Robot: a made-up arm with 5 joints.
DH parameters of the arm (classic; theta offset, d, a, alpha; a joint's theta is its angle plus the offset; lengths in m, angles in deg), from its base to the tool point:
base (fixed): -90 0.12 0 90
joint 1: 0 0.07 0.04 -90
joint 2: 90 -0.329 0.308 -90
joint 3: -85.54 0 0.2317 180
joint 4: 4.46 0.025 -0.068 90
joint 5: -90 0.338 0.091 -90
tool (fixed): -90 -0.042 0 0
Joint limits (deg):
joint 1: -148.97..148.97
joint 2: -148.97..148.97
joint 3: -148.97..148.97
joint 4: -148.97..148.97
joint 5: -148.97..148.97
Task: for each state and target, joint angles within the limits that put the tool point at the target. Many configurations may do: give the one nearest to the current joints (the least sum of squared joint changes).
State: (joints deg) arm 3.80 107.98 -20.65 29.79 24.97
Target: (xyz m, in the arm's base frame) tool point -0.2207 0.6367 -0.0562
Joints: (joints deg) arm 7.27 96.19 8.52 22.49 20.88
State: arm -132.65 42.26 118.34 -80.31 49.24
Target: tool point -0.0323 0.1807 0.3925
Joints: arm -111.88 62.72 121.80 -87.55 43.57
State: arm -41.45 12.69 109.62 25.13 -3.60
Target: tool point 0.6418 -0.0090 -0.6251
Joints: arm -18.57 -20.50 107.01 74.10 -10.80
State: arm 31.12 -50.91 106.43 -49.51 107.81
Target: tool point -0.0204 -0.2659 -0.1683
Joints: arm 15.96 -61.71 141.80 -73.95 112.46
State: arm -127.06 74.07 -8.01 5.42 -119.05
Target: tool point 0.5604 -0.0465 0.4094
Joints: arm -128.50 34.15 1.25 13.87 -122.56
